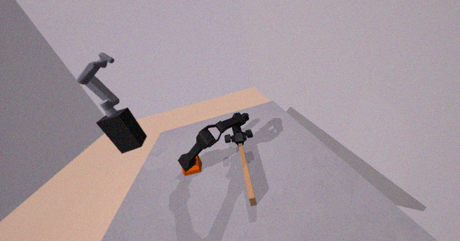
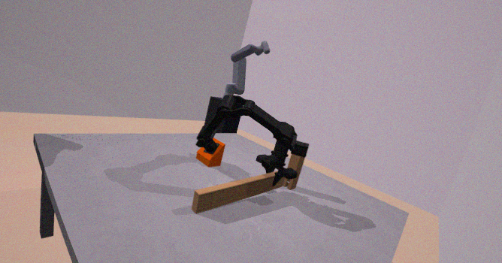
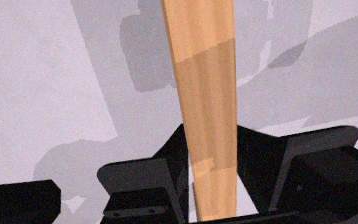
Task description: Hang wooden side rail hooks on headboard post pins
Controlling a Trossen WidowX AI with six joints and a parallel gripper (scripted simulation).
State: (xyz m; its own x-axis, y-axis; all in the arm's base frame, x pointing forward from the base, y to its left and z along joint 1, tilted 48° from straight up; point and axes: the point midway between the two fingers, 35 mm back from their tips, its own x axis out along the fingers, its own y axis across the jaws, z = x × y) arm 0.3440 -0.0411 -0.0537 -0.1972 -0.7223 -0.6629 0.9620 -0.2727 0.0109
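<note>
Now: the wooden headboard post 160 mm to the left of my gripper tip, 40 mm above it and 30 mm ahead of it.
</note>
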